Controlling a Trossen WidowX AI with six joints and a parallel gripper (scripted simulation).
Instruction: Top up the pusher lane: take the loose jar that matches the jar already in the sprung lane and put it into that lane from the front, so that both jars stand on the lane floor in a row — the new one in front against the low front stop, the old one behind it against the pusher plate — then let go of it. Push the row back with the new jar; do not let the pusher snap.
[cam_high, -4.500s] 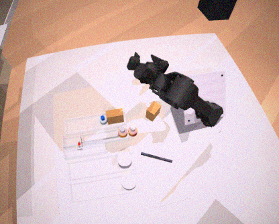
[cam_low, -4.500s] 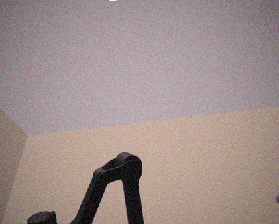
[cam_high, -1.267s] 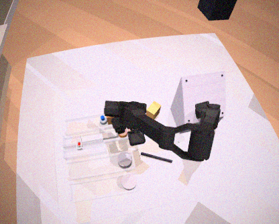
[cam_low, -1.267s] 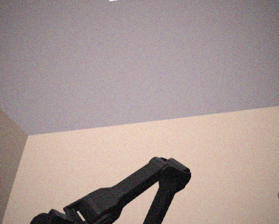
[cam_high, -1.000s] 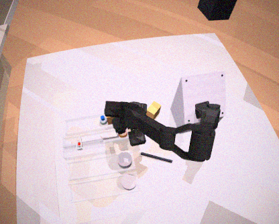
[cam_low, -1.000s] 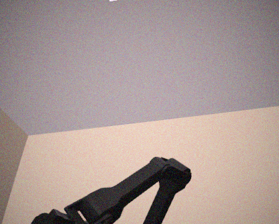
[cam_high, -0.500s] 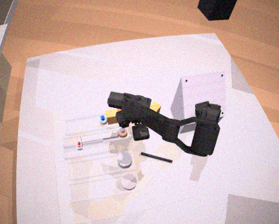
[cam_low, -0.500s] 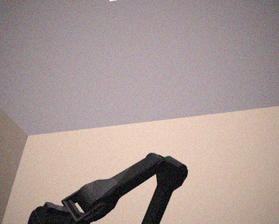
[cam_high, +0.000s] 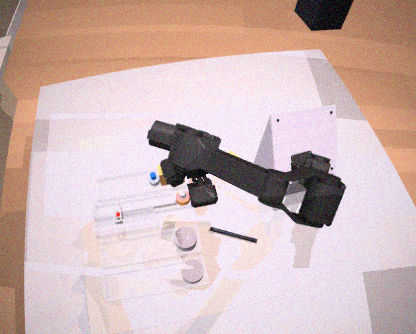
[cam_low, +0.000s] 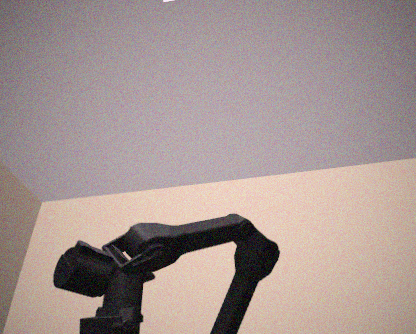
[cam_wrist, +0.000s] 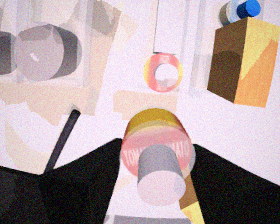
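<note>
Right now my gripper tip is 190 mm short of the sprung lane and 100 mm above it. From my gripper tip the other things lie so: black rod 130 mm to the left, 110 mm below, 70 mm behind; red dot 230 mm ahead, 50 mm below, 10 mm to the left.
</note>
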